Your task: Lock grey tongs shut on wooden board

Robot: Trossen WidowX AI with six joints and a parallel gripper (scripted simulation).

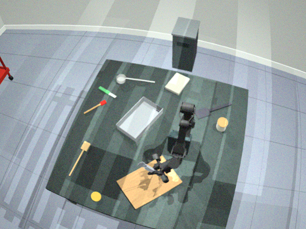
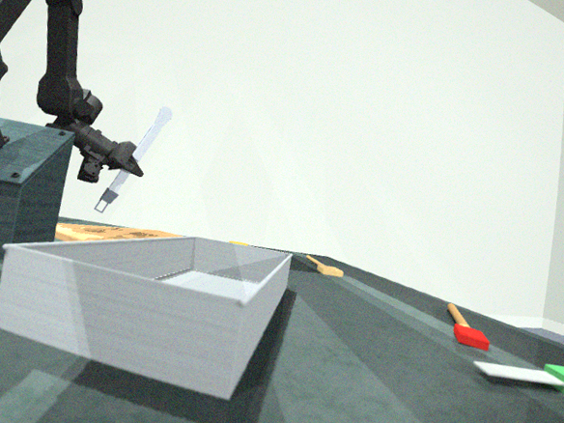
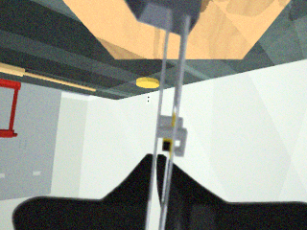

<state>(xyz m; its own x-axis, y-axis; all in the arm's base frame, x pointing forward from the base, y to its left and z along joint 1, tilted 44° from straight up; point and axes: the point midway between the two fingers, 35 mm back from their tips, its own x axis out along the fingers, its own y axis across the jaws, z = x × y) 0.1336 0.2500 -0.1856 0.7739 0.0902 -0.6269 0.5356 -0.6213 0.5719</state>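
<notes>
My gripper tip is now 40 mm past the yellow lock piece, 30 mm to the left of it and 20 mm above it. Round my gripper tip: dark spatula (320 mm behind, 660 mm to the right, 170 mm below); then roasting tin (180 mm ahead, 450 mm to the right, 140 mm below); then wooden board (160 mm below).
</notes>
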